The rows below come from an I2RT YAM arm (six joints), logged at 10 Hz.
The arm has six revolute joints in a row. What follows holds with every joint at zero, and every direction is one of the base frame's.
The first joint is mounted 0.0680 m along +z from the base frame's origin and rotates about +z.
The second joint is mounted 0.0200 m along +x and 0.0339 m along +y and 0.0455 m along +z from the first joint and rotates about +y.
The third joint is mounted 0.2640 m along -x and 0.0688 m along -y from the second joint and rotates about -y.
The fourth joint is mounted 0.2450 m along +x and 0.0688 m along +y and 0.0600 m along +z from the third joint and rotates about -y.
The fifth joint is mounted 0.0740 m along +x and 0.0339 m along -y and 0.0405 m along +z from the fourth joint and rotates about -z.
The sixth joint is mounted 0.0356 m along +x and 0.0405 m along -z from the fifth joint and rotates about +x.
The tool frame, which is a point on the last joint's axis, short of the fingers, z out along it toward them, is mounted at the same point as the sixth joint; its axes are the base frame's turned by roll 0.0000, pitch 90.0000 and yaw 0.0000 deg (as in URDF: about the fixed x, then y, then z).
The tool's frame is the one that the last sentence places.
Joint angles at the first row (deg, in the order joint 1, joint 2, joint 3, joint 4, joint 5, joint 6):
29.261, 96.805, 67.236, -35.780, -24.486, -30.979
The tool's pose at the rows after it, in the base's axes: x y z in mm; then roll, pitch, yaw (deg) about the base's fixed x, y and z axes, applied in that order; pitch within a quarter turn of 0, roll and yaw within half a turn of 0:
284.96 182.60 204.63 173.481 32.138 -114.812
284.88 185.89 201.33 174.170 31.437 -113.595
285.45 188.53 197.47 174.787 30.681 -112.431
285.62 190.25 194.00 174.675 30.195 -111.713
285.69 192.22 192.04 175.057 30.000 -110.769
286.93 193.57 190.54 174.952 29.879 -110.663
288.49 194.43 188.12 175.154 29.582 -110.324
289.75 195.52 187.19 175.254 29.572 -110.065
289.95 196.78 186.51 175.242 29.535 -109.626
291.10 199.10 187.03 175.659 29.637 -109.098
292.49 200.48 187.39 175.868 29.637 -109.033
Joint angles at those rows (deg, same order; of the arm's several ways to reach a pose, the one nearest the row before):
30.266, 97.377, 66.806, -35.783, -23.306, -31.857
30.819, 98.087, 66.961, -35.728, -22.616, -32.539
31.210, 98.921, 67.149, -35.693, -21.988, -33.357
31.441, 99.603, 67.236, -35.783, -21.998, -33.987
31.732, 100.034, 67.318, -35.618, -21.814, -34.601
31.811, 100.569, 67.627, -35.573, -21.842, -34.680
31.817, 101.188, 67.847, -35.435, -21.629, -35.040
31.861, 101.606, 68.137, -35.334, -21.619, -35.235
32.010, 101.885, 68.334, -35.399, -21.712, -35.538
32.247, 102.232, 68.857, -35.332, -21.537, -35.709
32.332, 102.555, 69.330, -35.344, -21.360, -35.641

